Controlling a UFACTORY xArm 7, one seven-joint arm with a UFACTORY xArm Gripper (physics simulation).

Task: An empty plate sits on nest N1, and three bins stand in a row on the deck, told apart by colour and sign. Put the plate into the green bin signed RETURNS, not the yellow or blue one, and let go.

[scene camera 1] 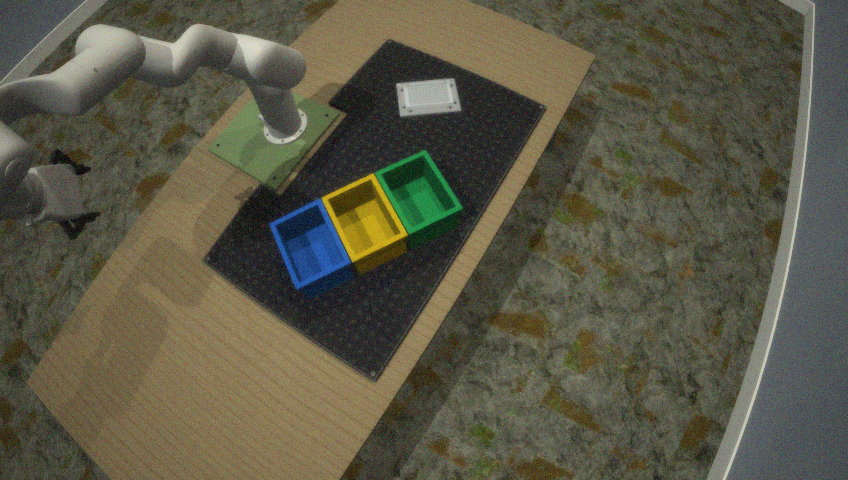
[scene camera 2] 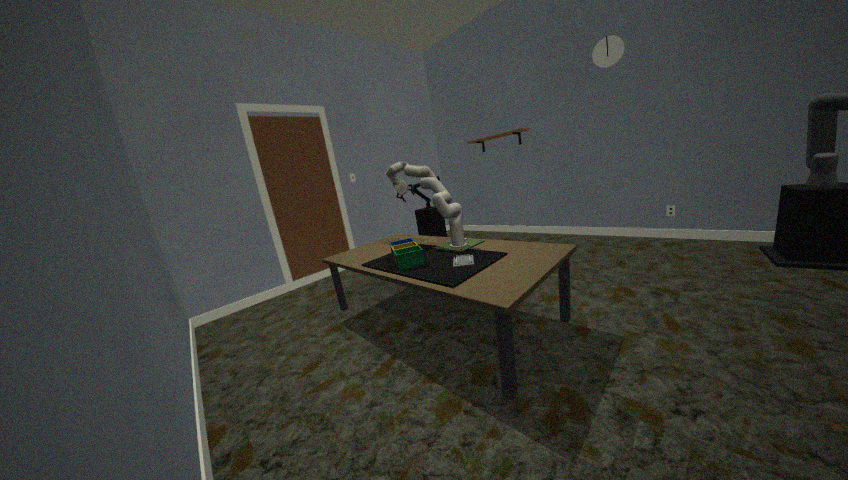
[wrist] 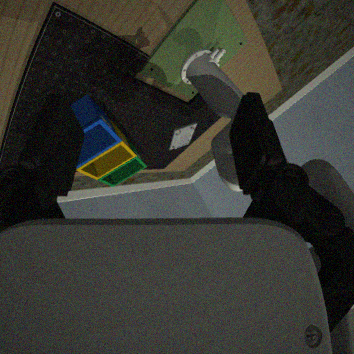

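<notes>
You'd see a nest and a gridded plate in the pictures, and my gripper is there too.
</notes>
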